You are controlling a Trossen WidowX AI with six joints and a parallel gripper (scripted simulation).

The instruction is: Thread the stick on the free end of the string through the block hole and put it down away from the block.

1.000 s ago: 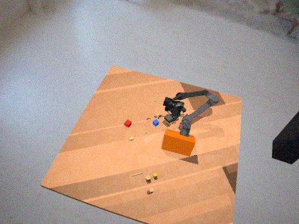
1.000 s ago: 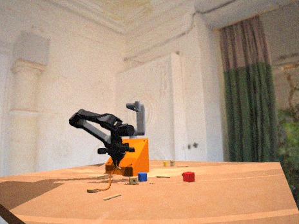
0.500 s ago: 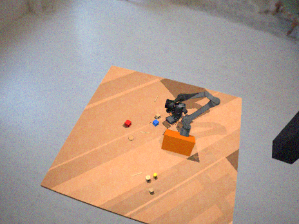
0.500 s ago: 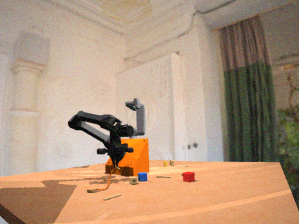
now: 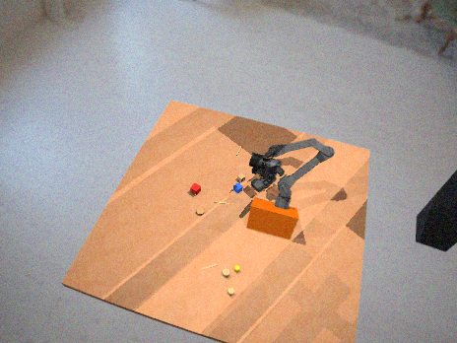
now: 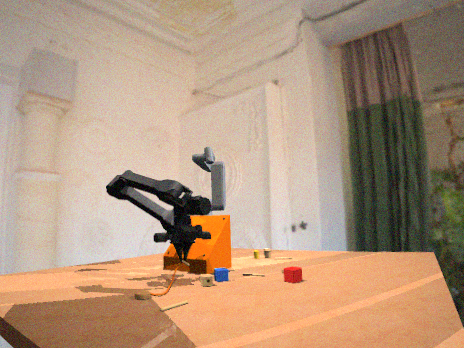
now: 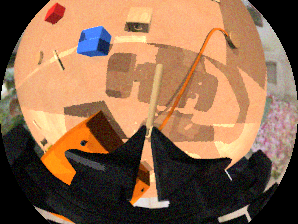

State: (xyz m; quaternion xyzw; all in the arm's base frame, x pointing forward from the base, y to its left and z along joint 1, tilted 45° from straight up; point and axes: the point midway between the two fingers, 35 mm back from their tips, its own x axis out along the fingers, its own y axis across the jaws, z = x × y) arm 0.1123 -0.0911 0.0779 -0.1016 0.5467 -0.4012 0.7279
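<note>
Now: gripper tip 140 mm short of the small wooden block, 40 mm to the left of it and 40 mm above it. Round my gripper tip: wooden button: 100 mm ahead, 230 mm to the right, 40 mm below; thin wooden stick: 10 mm ahead, 10 mm to the right; blue cube: 140 mm ahead, 30 mm to the left, 30 mm below.
</note>
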